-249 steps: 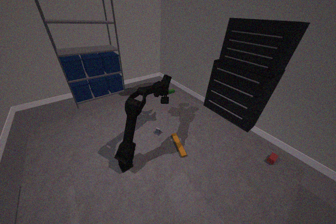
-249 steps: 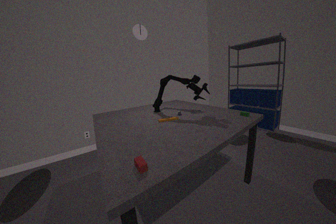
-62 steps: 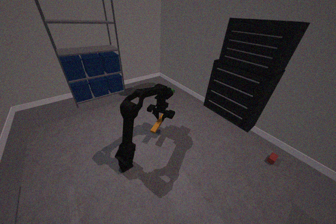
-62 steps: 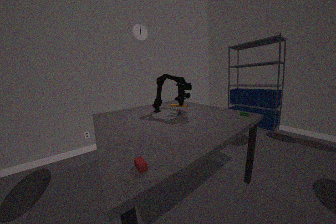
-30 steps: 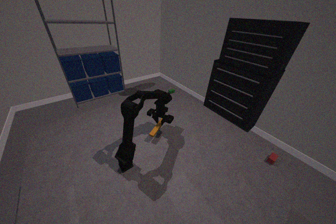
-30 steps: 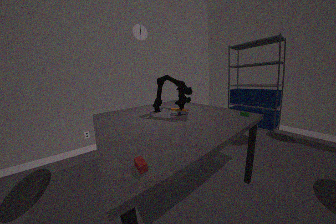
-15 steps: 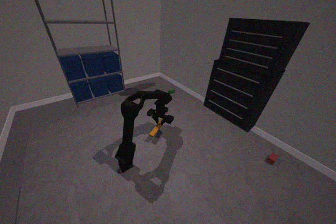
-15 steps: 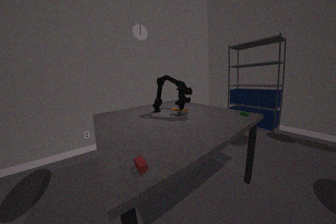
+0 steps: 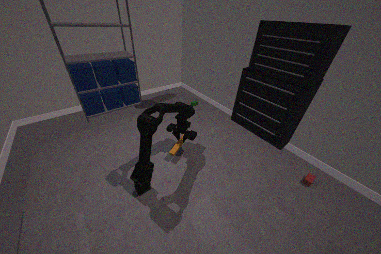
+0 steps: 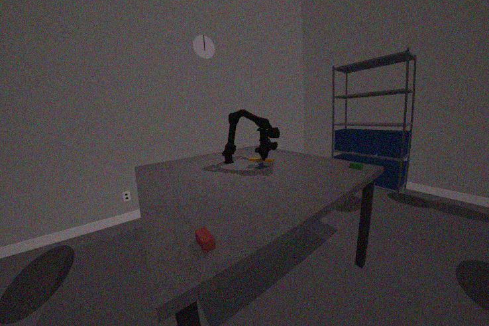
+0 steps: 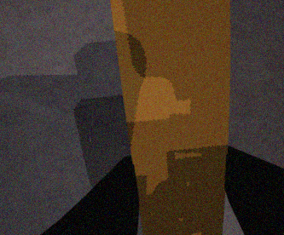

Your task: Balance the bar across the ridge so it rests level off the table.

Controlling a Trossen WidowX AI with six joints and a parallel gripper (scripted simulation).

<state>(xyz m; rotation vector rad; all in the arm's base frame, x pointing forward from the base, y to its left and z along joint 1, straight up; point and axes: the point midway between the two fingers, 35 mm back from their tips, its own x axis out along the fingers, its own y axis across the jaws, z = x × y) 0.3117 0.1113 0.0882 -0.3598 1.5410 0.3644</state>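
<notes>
Right now my gripper tip is 3 cm past the orange bar and 1 cm to the left of it. Round my gripper tip: red block 61 cm to the right, 43 cm ahead, 4 cm below; then green block 43 cm ahead, 39 cm to the left, 4 cm below.
</notes>
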